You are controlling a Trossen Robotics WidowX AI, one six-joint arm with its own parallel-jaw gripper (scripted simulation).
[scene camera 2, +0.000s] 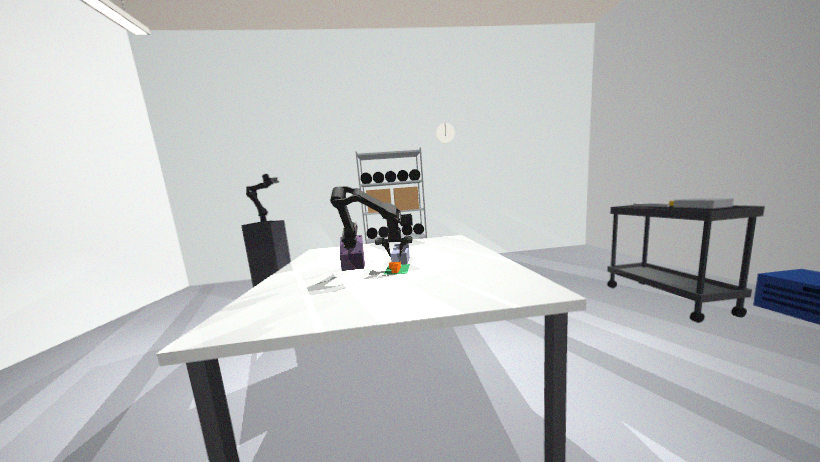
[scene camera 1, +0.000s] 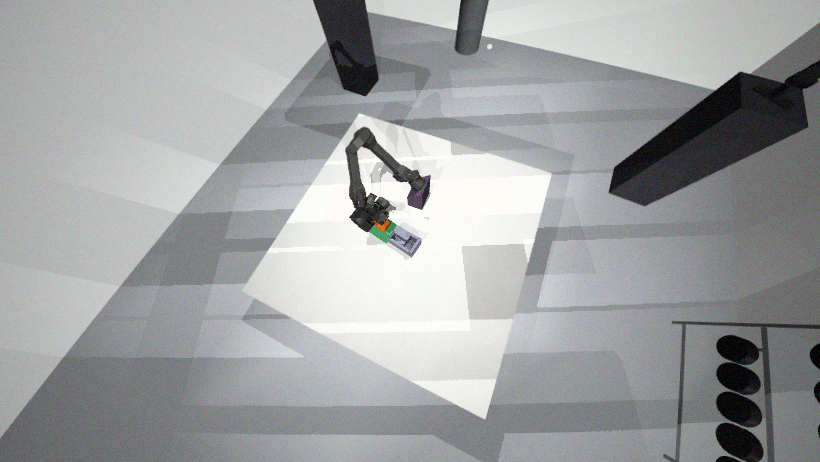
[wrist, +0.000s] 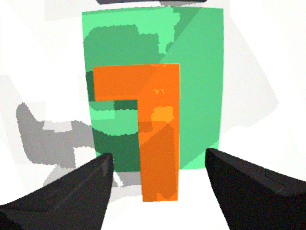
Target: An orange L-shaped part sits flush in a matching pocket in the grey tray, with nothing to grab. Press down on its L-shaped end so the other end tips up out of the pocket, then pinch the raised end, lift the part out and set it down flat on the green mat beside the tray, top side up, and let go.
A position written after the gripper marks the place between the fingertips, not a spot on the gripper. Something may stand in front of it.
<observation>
In view: the gripper (wrist: 159, 159), an orange L-shaped part (wrist: 156, 87) and a green mat (wrist: 196, 42).
</observation>
